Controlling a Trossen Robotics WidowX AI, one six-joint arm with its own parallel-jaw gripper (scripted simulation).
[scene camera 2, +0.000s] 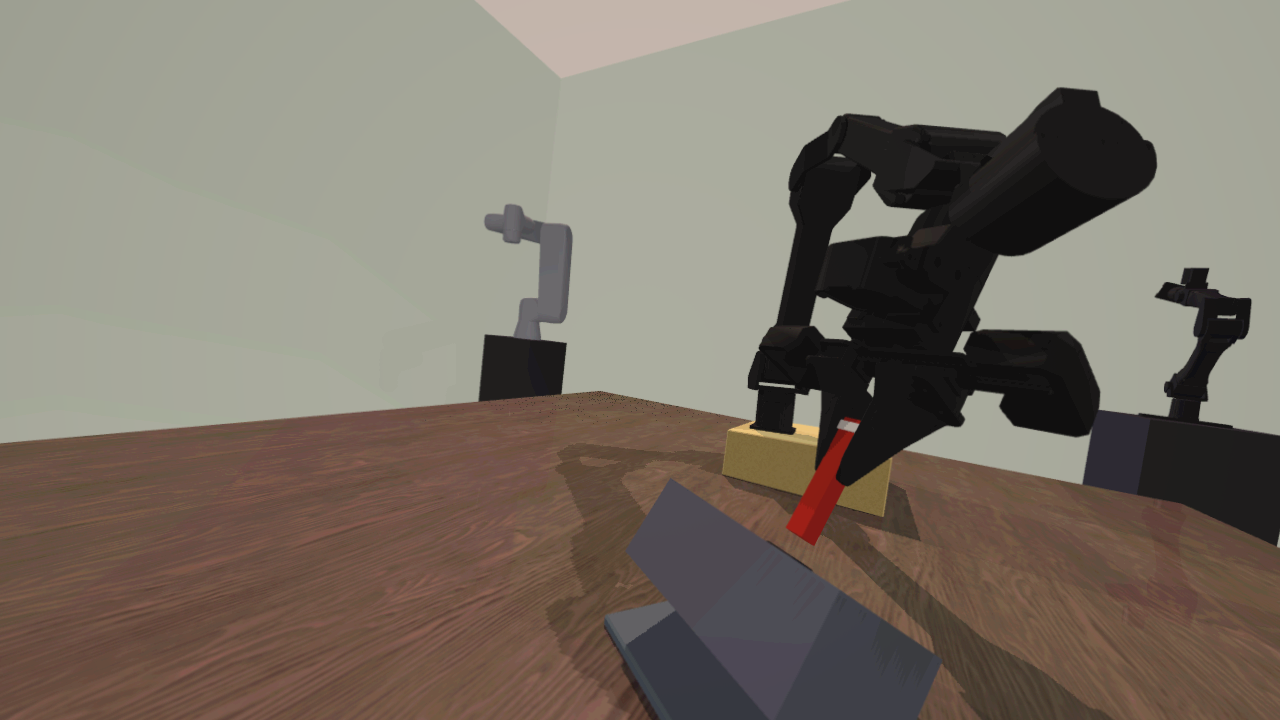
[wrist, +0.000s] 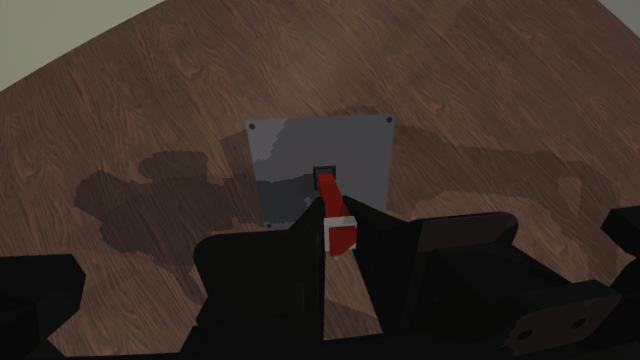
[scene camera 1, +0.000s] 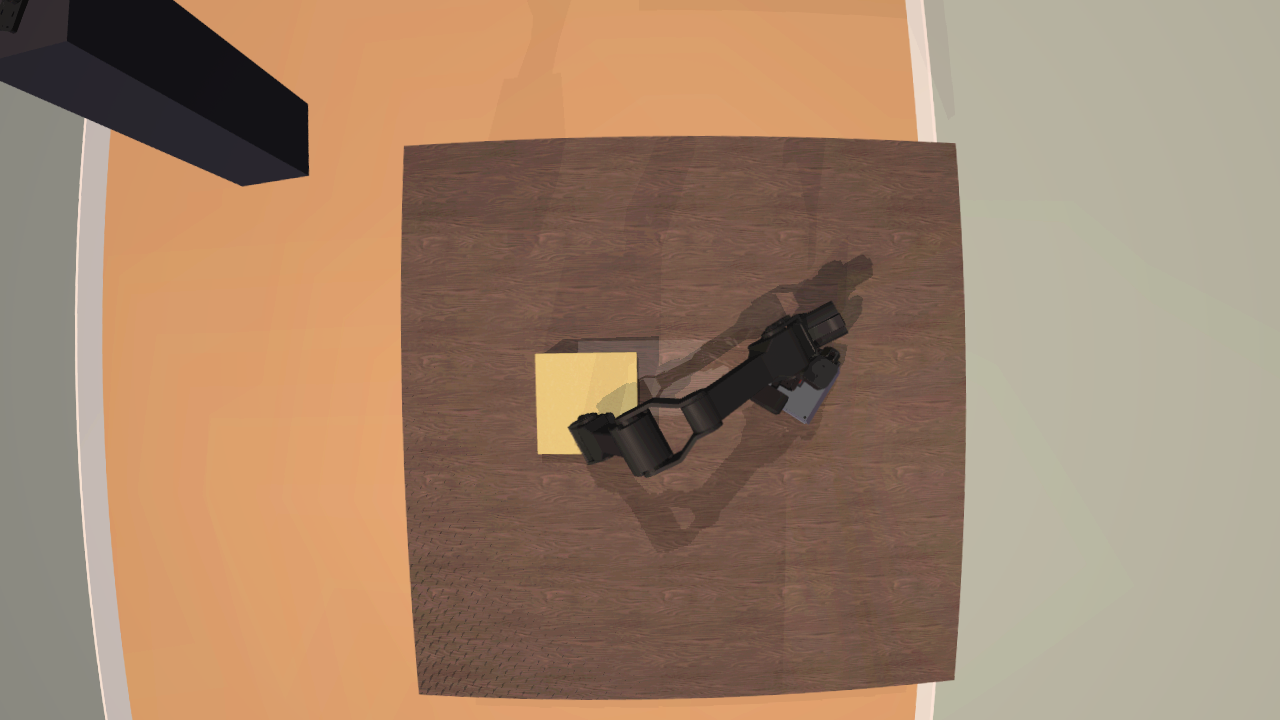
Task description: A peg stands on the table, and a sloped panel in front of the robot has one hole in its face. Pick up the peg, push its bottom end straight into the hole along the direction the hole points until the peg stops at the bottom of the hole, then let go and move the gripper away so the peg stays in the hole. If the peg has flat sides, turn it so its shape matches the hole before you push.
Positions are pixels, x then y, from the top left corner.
Labels:
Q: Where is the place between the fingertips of the gripper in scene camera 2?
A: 830,478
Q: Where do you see a red square peg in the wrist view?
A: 340,228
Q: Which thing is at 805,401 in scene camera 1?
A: A panel.

